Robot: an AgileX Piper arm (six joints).
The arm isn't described. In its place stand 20 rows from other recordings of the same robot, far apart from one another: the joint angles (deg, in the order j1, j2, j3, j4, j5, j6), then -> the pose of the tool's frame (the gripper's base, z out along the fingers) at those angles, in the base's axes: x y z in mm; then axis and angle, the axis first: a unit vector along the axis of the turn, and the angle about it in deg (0 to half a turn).
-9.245 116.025 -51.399 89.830 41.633 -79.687 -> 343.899, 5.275, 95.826, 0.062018, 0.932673, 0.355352, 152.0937
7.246 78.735 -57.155 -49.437 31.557 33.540 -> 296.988, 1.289, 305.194, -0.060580, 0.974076, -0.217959, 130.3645
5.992 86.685 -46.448 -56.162 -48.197 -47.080 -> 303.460, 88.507, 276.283, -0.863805, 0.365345, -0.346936, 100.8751
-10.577 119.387 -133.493 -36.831 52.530 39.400 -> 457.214, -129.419, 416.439, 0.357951, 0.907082, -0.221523, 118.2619
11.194 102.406 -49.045 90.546 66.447 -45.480 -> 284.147, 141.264, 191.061, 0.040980, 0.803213, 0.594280, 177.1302
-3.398 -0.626 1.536 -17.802 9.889 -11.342 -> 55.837, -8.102, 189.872, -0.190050, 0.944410, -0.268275, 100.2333
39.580 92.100 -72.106 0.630 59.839 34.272 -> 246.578, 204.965, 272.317, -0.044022, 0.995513, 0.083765, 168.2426
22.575 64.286 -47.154 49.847 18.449 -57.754 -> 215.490, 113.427, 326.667, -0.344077, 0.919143, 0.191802, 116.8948
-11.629 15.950 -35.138 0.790 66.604 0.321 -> 25.691, -4.112, 299.137, 0.103976, 0.993931, -0.035912, 132.5815
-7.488 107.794 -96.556 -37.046 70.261 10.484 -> 387.725, -103.008, 303.383, 0.077093, 0.948014, -0.308748, 166.2756
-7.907 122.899 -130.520 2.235 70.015 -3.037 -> 470.668, -62.002, 338.767, 0.043789, 0.999011, -0.007698, 147.3351
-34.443 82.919 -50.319 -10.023 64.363 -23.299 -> 184.375, -143.762, 221.468, -0.057834, -0.996508, 0.060218, 173.9607
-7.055 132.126 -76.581 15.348 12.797 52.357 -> 433.108, -48.225, 46.024, 0.592611, 0.792361, 0.144830, 158.3066
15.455 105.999 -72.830 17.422 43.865 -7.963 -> 357.188, 118.344, 200.799, -0.109752, 0.985162, 0.131948, 163.1988
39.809 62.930 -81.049 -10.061 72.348 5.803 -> 153.163, 107.931, 443.004, -0.287663, 0.956006, 0.057465, 138.5616
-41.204 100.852 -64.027 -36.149 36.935 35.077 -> 245.275, -257.626, 203.643, 0.417945, 0.875872, -0.241185, 161.2744
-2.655 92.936 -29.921 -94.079 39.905 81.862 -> 242.021, -69.516, 144.994, 0.019236, 0.928184, -0.371625, 152.5150
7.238 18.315 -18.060 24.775 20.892 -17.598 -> 76.930, 23.478, 268.702, -0.070452, 0.984613, 0.159918, 106.1492
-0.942 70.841 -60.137 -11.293 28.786 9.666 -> 270.397, -13.028, 348.681, 0.031002, 0.998127, -0.052741, 124.1513
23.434 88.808 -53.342 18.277 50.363 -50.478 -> 244.764, 130.044, 211.151, -0.521783, 0.846139, 0.108586, 167.7021
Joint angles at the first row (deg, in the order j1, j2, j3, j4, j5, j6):
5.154, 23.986, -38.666, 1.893, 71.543, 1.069
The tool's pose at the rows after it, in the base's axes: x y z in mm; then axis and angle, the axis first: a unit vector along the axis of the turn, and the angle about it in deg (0 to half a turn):
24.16, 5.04, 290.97, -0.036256, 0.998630, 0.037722, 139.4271
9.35, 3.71, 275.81, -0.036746, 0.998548, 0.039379, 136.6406
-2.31, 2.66, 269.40, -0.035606, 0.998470, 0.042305, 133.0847
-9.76, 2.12, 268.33, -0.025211, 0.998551, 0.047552, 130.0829
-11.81, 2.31, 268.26, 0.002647, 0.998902, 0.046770, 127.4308
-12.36, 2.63, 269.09, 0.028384, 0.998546, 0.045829, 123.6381
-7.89, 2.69, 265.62, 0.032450, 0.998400, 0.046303, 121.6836
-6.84, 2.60, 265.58, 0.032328, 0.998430, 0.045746, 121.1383
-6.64, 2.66, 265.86, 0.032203, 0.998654, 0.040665, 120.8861
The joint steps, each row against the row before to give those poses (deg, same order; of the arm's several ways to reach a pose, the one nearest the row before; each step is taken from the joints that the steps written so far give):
0.009, -6.710, 3.924, -0.006, 0.169, 0.009
-0.006, -6.400, 3.434, 0.004, 0.173, -0.007
-0.001, -5.066, 1.361, 0.000, 0.133, 0.201
-0.287, -3.105, 0.191, 0.057, -0.131, 0.965
-1.916, -1.580, 0.312, -0.001, -1.361, 1.282
-1.855, -1.573, 0.491, 0.002, -2.684, 1.072
-0.284, -0.460, 1.575, 0.001, -3.067, 0.103
-0.012, -0.001, 0.223, -0.062, -0.761, -0.049
-0.520, 0.002, 0.001, 0.002, -0.210, -0.539

